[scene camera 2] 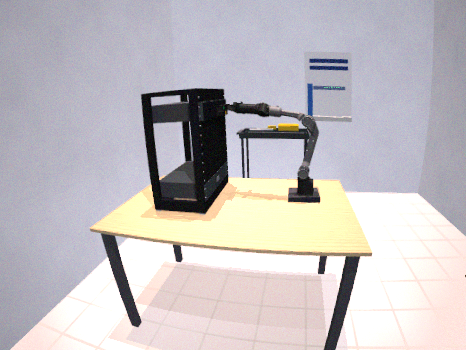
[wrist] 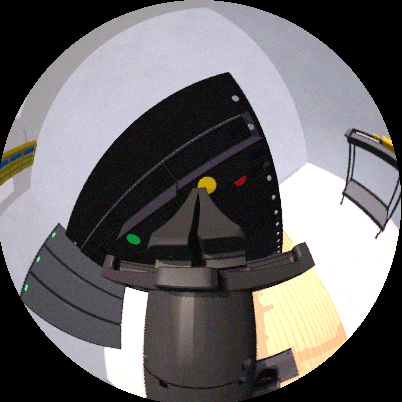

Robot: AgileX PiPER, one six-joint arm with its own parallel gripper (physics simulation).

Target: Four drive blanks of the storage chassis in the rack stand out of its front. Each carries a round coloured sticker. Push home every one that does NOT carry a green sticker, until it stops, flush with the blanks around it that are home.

Labels:
A black rack shows in scene camera 2 [203, 179] and in the wrist view [206, 134].

